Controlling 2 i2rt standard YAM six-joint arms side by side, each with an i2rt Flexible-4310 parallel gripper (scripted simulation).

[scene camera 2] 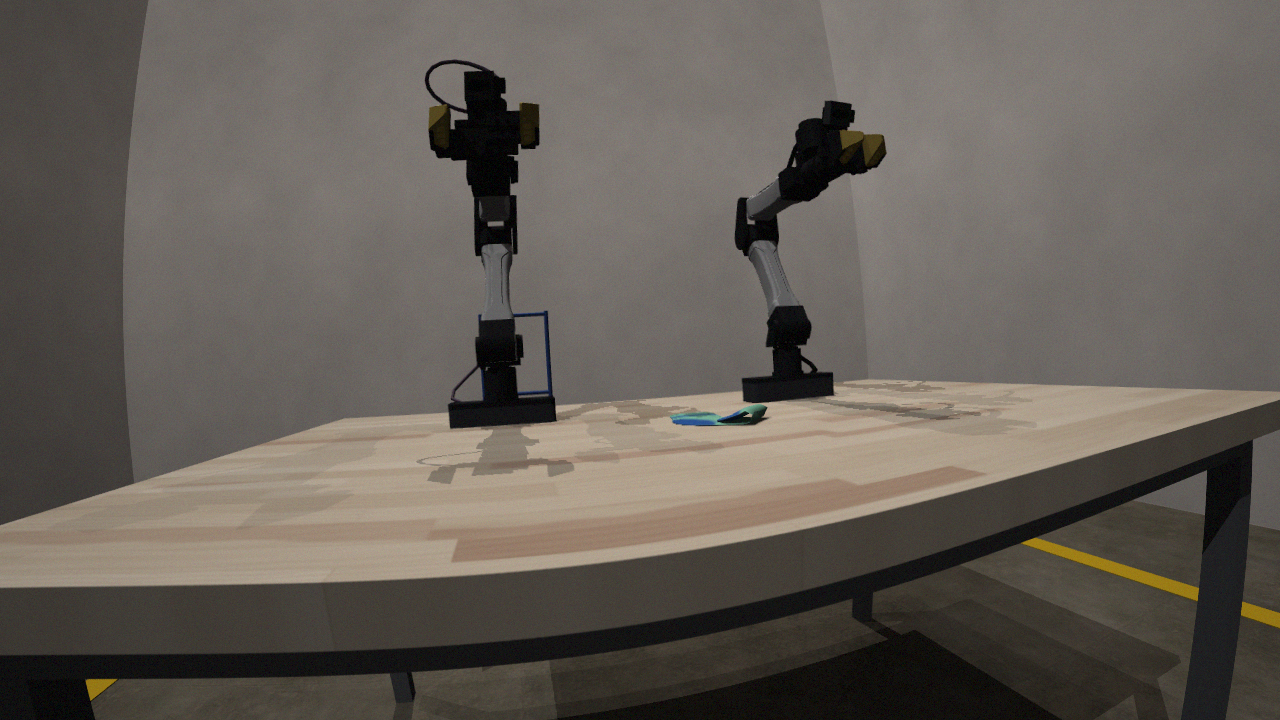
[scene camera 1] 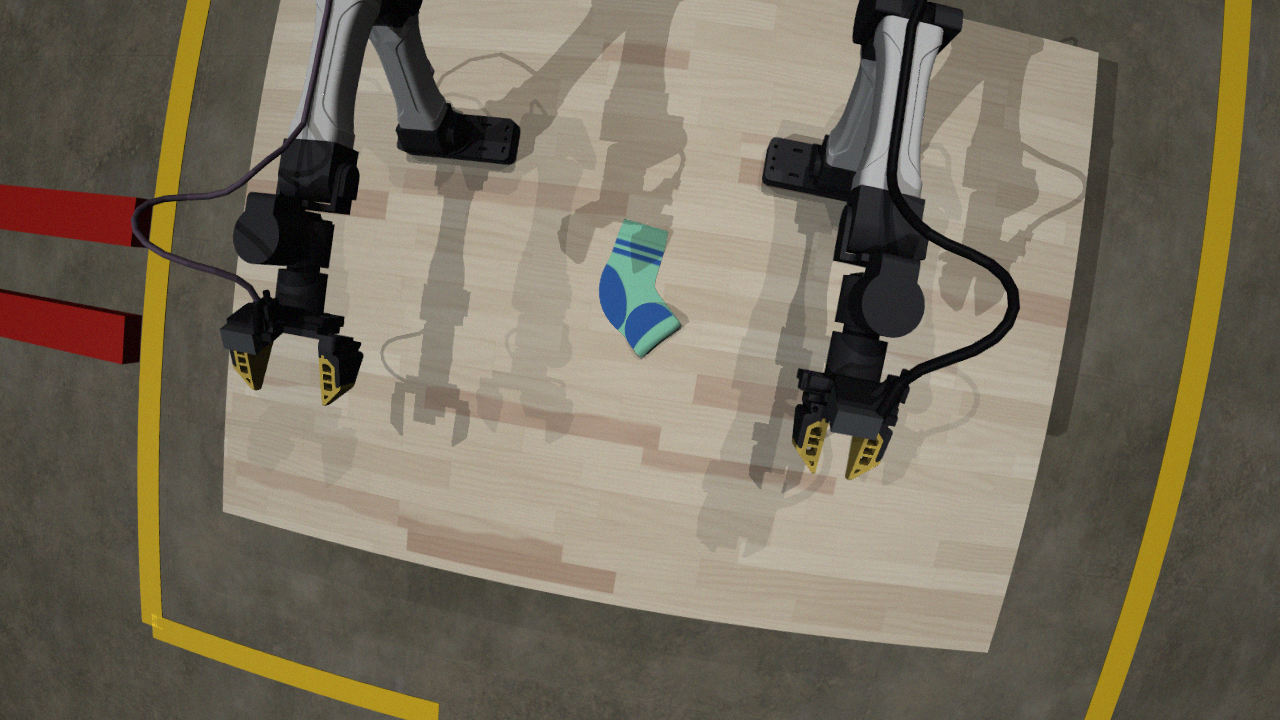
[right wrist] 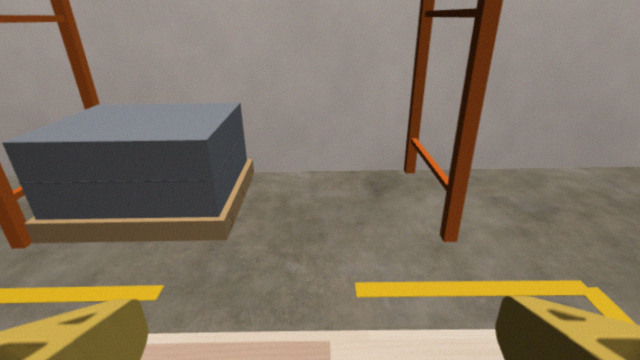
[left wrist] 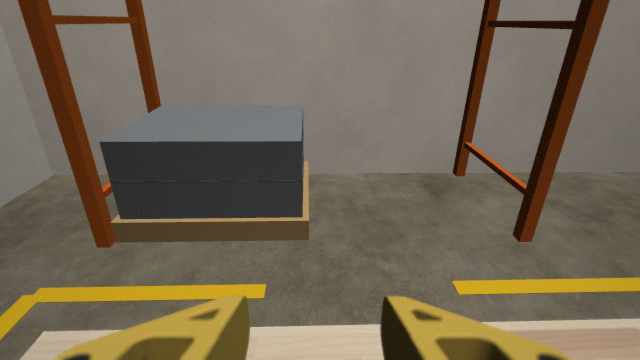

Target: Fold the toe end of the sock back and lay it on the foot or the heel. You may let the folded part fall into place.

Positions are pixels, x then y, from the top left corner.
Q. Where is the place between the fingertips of the left gripper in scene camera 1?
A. At 829, 475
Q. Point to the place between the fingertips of the left gripper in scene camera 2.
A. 872, 136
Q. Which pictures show the right gripper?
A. Scene camera 2, scene camera 1 and the right wrist view only.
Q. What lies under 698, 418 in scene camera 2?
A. A green sock.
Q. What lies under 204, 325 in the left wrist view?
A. The left gripper.
